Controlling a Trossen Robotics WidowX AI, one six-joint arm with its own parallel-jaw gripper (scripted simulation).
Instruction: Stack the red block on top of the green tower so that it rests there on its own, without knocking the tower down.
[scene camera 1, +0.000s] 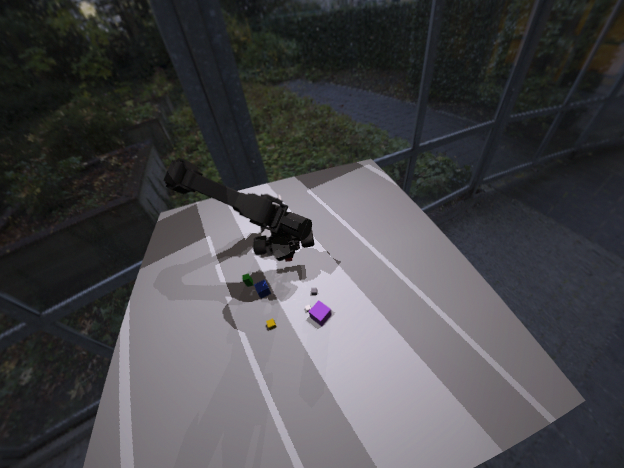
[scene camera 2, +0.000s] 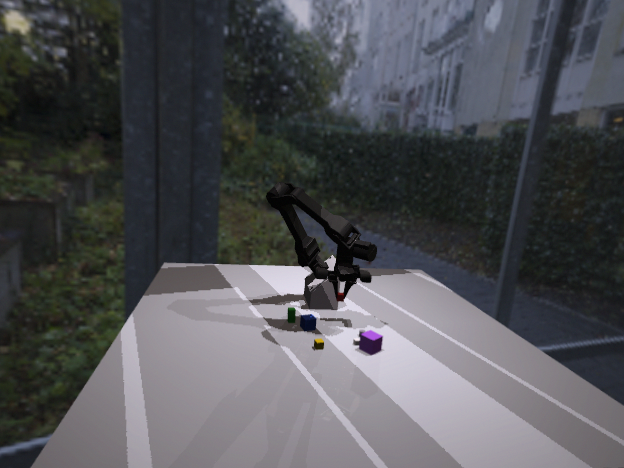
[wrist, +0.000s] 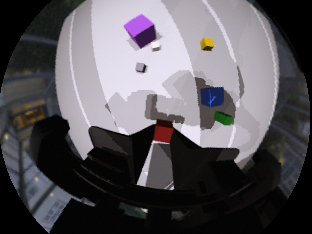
My gripper (scene camera 1: 288, 257) holds a red block.
My gripper shows as well in scene camera 2 (scene camera 2: 340, 298) and in the wrist view (wrist: 163, 128).
